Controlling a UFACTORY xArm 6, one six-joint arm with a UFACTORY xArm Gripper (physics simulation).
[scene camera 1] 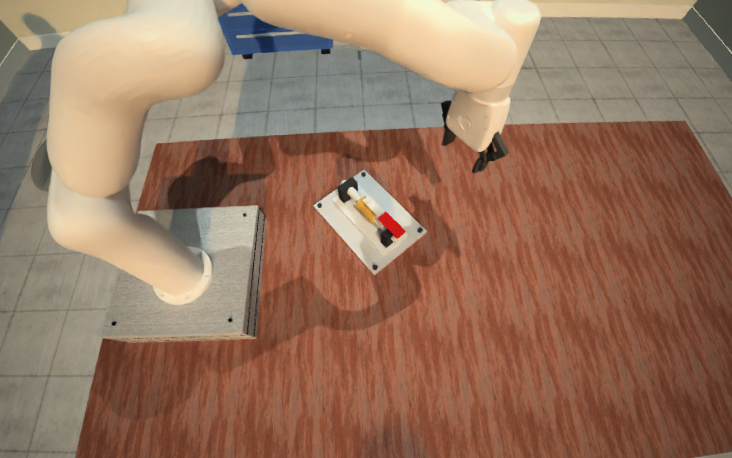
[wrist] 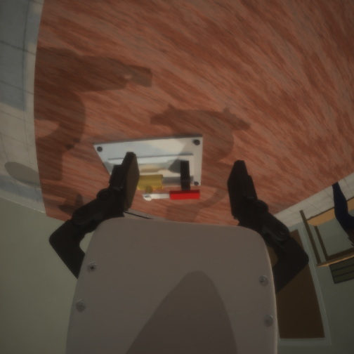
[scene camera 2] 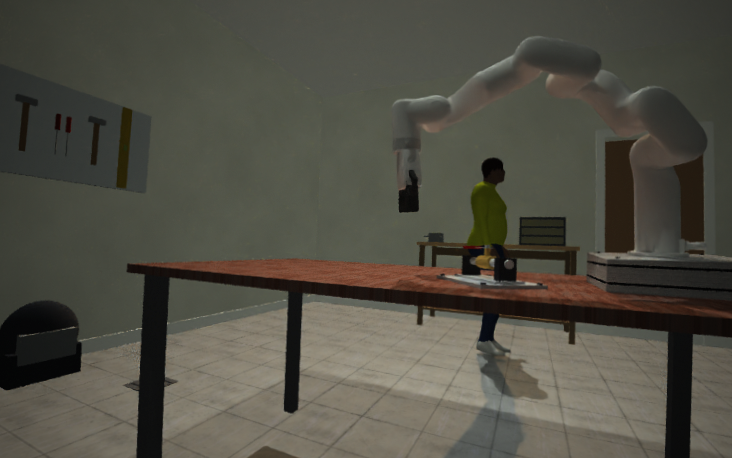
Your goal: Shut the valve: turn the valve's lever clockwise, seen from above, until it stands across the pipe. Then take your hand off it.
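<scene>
The valve has a yellow body (scene camera 1: 366,209) (scene camera 2: 484,262) (wrist: 151,182) on a pipe between two black blocks, fixed on a light plate (scene camera 1: 345,232) (scene camera 2: 463,280) (wrist: 150,146). Its lever has a red grip (scene camera 1: 391,224) (wrist: 184,195) and lies along the pipe, its grip over the pipe's end near one black block. My gripper (scene camera 1: 462,153) (scene camera 2: 408,210) (wrist: 184,167) is open and empty. It hangs high above the table, apart from the valve, to the right of and behind it in scene camera 1. The left finger hides part of the plate in the wrist view.
The valve plate lies on the reddish wooden table (scene camera 1: 539,324) (scene camera 2: 323,272) (wrist: 280,100). The arm's grey base block (scene camera 1: 145,318) (scene camera 2: 658,275) stands left of the plate in scene camera 1. A person (scene camera 2: 488,216) stands beyond the table near a workbench (scene camera 2: 550,248).
</scene>
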